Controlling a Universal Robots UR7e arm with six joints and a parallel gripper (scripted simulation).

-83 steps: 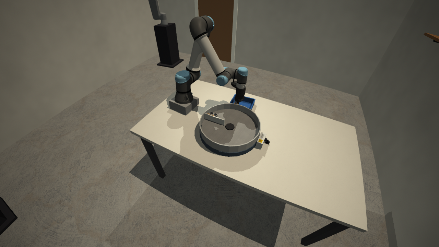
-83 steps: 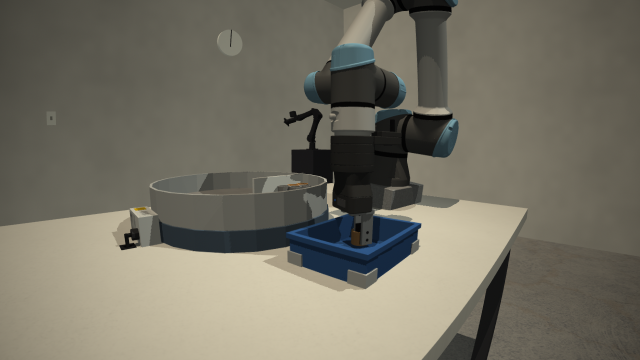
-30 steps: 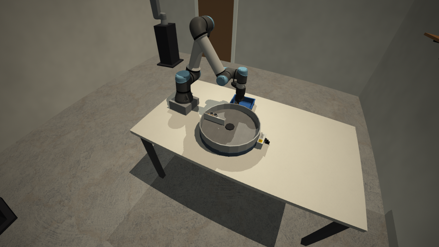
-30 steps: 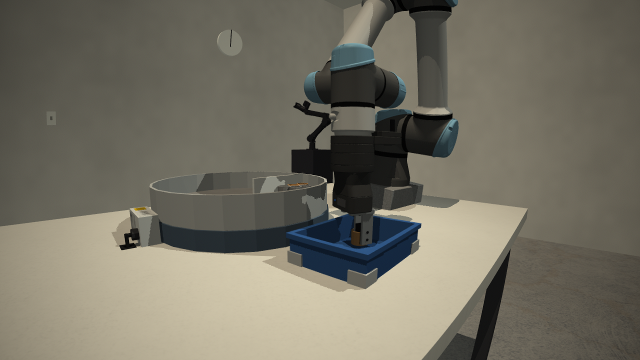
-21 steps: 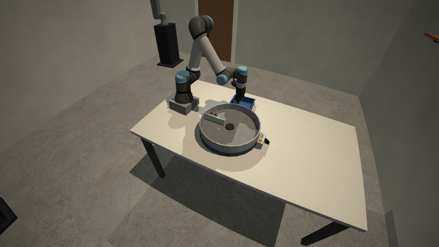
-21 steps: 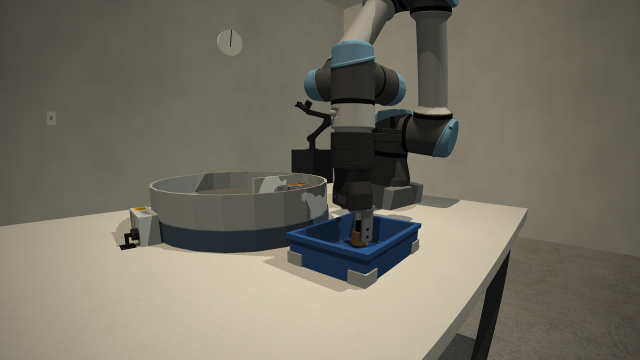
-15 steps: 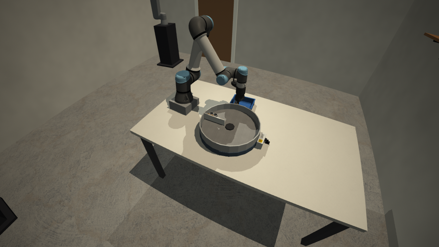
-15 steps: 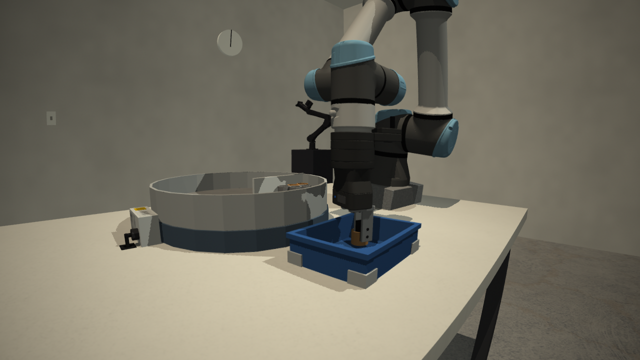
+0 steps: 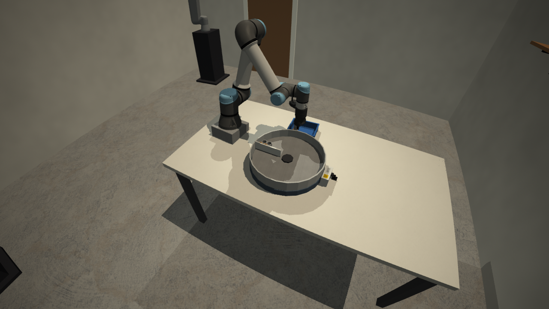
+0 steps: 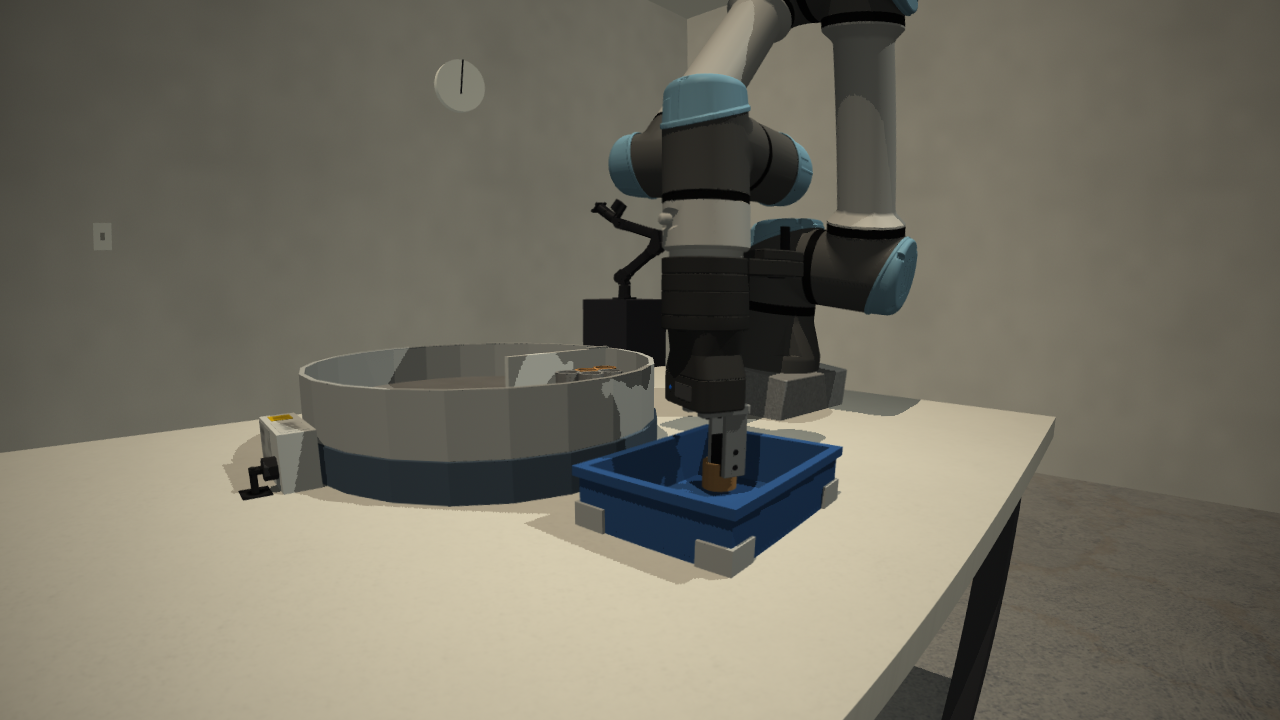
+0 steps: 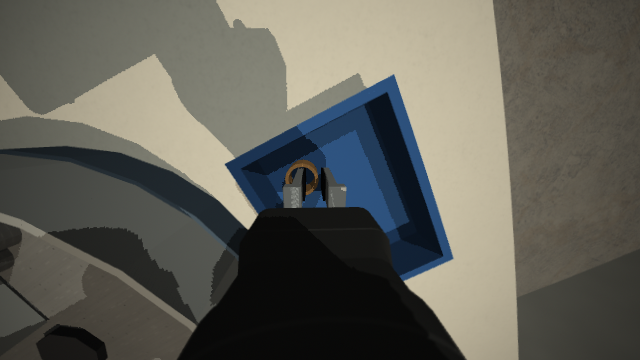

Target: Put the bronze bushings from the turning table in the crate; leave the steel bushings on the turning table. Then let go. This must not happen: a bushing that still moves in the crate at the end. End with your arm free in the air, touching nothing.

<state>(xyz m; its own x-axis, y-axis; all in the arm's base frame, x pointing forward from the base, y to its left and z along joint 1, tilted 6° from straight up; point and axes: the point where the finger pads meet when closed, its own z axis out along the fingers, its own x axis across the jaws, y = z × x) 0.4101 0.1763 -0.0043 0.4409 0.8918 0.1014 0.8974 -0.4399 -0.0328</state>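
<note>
Now: the blue crate 4 cm ahead of my hand, 2 cm to the left of it and 2 cm below it. From my hand the other things lie so: turning table: 32 cm to the right, 7 cm ahead, 1 cm above.
</note>
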